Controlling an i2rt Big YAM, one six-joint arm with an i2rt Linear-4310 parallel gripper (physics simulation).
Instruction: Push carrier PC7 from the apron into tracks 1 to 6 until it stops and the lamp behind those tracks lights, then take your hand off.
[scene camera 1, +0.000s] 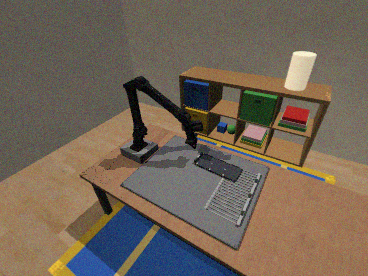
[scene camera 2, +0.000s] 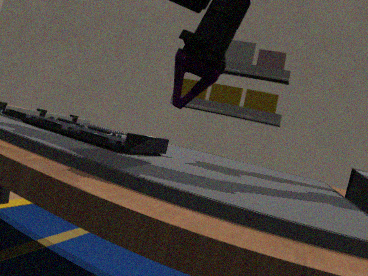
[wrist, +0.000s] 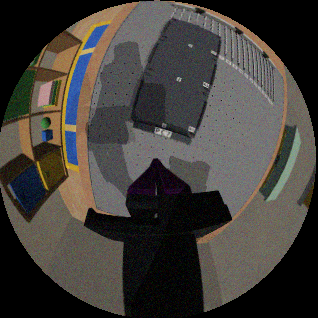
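Seen in the pictures: gripper, fingertip midpoint: (scene camera 1: 194, 148) (scene camera 2: 176, 107) (wrist: 154, 161); arm's base at its link origin: (scene camera 1: 139, 146).
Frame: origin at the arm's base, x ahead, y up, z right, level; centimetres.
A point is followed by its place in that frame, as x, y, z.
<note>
Carrier PC7 (scene camera 1: 218, 167) @[62.1, -3.8, -11.8] (scene camera 2: 146, 144) @[44.8, -3.1, -15.5] (wrist: 180, 75) @[57.2, -3.8, -12.9] is a long dark flat slab lying on the grey board (scene camera 1: 165, 185) @[38.1, -4.9, 19.0] (scene camera 2: 250, 200) @[27.0, -4.8, -27.5] (wrist: 240, 135) @[50.0, -4.9, 7.0]. Its far end overlaps the near part of the tracks (scene camera 1: 230, 199) @[78.5, -4.7, 9.0] (wrist: 250, 62) @[75.6, -5.0, 7.4], a row of light parallel rails. Its near end, with a white label, faces my gripper. My gripper (scene camera 1: 193, 146) @[41.8, 3.4, -14.5] (scene camera 2: 178, 106) @[41.8, 3.4, -14.5] (wrist: 154, 161) @[41.8, 3.4, -14.5] is shut and empty. It hangs above the board, a little short of the carrier's near end, touching nothing. The rails under the carrier are hidden. No lit lamp can be made out behind the tracks.
An end bar with small dark blocks (scene camera 1: 250, 197) @[88.5, -3.3, 3.0] (wrist: 239, 31) closes the far end of the tracks. A wooden shelf unit (scene camera 1: 255, 82) with bins, books and a white cylinder (scene camera 1: 300, 71) stands behind the table (scene camera 1: 305, 215) @[118.0, -6.2, -2.1]. The arm's base (scene camera 1: 139, 150) @[4.6, 1.0, 4.5] is at the table's left end.
</note>
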